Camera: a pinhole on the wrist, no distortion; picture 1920 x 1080 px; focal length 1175.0 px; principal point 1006.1 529.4 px. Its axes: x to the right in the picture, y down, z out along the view. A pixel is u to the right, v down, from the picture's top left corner.
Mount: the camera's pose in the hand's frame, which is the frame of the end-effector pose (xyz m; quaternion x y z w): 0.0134 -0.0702 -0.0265 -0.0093 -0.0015 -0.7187 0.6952
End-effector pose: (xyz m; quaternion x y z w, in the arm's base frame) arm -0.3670 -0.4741 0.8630 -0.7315 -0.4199 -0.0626 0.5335
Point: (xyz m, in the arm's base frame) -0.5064 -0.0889 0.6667
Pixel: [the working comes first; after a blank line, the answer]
In the camera's frame: -0.0807 -0.0057 0.4814

809 516
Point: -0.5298 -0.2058 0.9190
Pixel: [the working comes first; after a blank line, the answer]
In the camera's frame: 0.1048 0.0599 0.2835

1440 778
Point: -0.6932 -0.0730 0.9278
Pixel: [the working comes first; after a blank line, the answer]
In the camera's frame: 0.2362 0.0354 0.4464

1628 623
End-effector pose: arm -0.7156 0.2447 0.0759 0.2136 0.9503 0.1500 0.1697
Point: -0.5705 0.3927 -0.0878
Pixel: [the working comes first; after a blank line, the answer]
In the camera's frame: -0.1860 -0.0361 0.2635

177 368
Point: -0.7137 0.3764 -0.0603
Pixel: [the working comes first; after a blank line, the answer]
In the camera's frame: -0.1358 0.0739 0.1804

122 1011
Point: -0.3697 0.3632 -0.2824
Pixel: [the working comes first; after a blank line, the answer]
In the camera's frame: -0.1540 -0.1720 0.5076

650 131
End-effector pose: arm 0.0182 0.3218 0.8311 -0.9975 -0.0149 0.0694 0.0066
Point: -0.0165 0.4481 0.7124
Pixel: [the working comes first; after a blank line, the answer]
In the camera's frame: 0.0584 -0.0272 0.1491

1467 315
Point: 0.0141 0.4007 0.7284
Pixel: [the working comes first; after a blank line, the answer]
In the camera's frame: 0.0092 -0.0020 0.1295

1090 511
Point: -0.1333 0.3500 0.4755
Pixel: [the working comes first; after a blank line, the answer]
In the camera's frame: -0.0331 -0.1190 0.3993

909 179
